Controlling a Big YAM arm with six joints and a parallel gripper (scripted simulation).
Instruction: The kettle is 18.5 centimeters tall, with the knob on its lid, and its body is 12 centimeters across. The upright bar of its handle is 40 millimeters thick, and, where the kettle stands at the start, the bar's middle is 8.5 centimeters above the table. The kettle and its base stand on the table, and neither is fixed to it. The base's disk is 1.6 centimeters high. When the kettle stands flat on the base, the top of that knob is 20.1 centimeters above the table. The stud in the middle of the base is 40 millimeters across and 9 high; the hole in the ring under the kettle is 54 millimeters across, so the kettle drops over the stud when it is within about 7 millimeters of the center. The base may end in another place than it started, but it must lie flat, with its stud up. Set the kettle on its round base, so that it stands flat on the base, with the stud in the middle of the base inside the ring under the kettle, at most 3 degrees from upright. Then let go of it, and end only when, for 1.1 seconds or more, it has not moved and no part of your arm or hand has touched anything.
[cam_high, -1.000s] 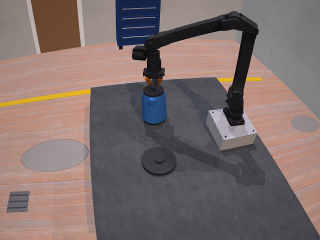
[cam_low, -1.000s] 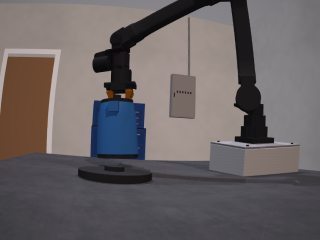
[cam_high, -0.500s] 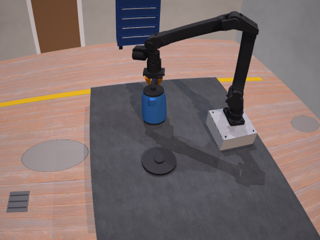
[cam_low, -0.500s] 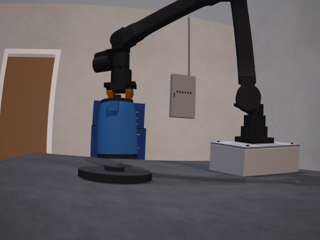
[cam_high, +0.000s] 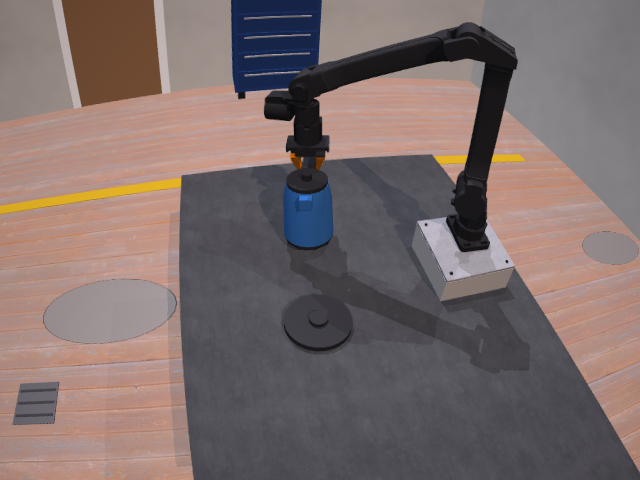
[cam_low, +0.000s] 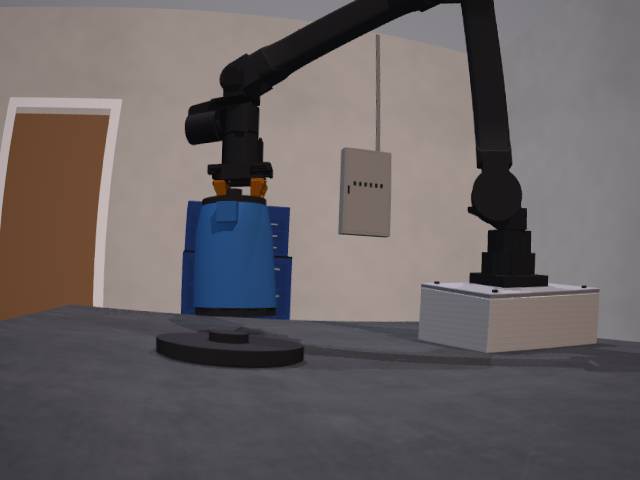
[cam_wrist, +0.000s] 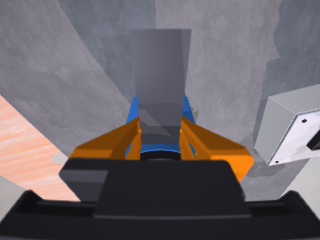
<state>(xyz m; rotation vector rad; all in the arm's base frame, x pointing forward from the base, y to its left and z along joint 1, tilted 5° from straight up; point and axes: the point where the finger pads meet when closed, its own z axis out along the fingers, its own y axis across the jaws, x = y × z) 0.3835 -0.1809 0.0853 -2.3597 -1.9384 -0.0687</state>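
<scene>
Now: the blue kettle 50 mm below my hand and 30 mm to the left of it. Also, from my hand: black round base 340 mm to the left, 160 mm below, 20 mm ahead.
</scene>
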